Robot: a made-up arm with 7 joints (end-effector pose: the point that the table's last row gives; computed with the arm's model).
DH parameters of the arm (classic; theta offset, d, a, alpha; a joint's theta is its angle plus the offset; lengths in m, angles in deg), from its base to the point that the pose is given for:
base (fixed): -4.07 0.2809 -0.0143 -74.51
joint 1: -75.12 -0.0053 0.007 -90
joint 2: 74 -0.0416 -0.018 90
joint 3: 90 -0.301 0.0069 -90
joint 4: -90 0.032 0.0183 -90
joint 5: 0 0.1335 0.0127 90
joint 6: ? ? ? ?
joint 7: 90 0.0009 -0.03 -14.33
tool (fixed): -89.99 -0.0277 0 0
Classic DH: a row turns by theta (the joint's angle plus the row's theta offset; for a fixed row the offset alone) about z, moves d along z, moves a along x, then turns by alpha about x.
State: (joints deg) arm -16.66 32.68 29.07 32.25 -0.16 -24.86 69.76
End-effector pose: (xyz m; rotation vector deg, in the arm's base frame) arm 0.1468 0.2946 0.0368 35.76 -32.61 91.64
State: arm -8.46 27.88 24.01 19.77 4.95 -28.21 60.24
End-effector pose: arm 0.1218 0.2425 0.0264 37.16 -37.05 70.75
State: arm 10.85 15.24 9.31 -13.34 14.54 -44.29 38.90
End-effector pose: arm 0.0366 0.0926 0.0529 24.36 -55.05 27.07
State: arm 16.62 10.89 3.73 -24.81 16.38 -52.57 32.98
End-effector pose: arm 0.0036 0.0467 0.0837 16.33 -65.75 17.37
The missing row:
joint 6: 90 -0.014 0.0411 90
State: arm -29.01 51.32 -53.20 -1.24 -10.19 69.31 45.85
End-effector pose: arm 0.1123 0.1758 0.0166 92.16 28.55 4.71
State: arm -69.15 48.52 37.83 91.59 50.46 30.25 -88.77
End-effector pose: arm 0.2425 0.2994 0.1114 -27.05 52.15 -35.52
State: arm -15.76 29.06 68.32 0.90 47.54 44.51 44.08
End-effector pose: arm -0.0122 0.3292 0.0767 71.30 24.56 121.20
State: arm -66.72 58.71 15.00 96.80 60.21 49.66 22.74
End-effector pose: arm 0.1705 0.3858 0.1245 82.20 74.85 60.94
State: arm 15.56 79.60 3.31 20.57 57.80 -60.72 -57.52
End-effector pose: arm 0.0479 0.3622 0.2022 78.07 67.91 -129.45
